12 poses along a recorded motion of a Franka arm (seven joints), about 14 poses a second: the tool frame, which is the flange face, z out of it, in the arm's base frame.
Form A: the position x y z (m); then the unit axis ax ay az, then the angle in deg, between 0 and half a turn.
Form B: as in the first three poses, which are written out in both.
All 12 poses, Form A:
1: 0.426, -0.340, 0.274, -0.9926, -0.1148, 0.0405, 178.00
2: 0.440, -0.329, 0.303, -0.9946, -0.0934, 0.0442, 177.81
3: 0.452, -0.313, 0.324, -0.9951, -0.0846, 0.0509, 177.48
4: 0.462, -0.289, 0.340, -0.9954, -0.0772, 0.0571, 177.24
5: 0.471, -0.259, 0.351, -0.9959, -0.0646, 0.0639, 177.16
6: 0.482, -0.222, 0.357, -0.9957, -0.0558, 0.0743, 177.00
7: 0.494, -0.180, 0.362, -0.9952, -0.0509, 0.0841, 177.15
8: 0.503, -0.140, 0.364, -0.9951, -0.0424, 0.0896, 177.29
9: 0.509, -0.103, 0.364, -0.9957, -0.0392, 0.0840, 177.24
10: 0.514, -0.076, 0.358, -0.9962, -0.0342, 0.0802, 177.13
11: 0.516, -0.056, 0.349, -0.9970, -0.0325, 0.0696, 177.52
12: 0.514, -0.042, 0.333, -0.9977, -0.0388, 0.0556, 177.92
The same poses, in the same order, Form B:
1: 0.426, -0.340, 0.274, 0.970, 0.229, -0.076, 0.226, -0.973, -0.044
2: 0.440, -0.329, 0.303, 0.979, 0.187, -0.084, 0.184, -0.982, -0.046
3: 0.452, -0.313, 0.324, 0.981, 0.171, -0.098, 0.166, -0.985, -0.052
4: 0.462, -0.289, 0.340, 0.982, 0.156, -0.110, 0.151, -0.987, -0.057
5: 0.471, -0.259, 0.351, 0.983, 0.132, -0.124, 0.125, -0.990, -0.058
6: 0.482, -0.222, 0.357, 0.983, 0.115, -0.145, 0.107, -0.992, -0.060
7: 0.494, -0.180, 0.362, 0.981, 0.105, -0.165, 0.097, -0.994, -0.058
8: 0.503, -0.140, 0.364, 0.980, 0.089, -0.176, 0.080, -0.995, -0.055
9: 0.509, -0.103, 0.364, 0.983, 0.082, -0.165, 0.074, -0.996, -0.055
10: 0.514, -0.076, 0.358, 0.985, 0.072, -0.158, 0.064, -0.996, -0.055
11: 0.516, -0.056, 0.349, 0.988, 0.068, -0.137, 0.062, -0.997, -0.048
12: 0.514, -0.042, 0.333, 0.991, 0.079, -0.109, 0.075, -0.996, -0.041
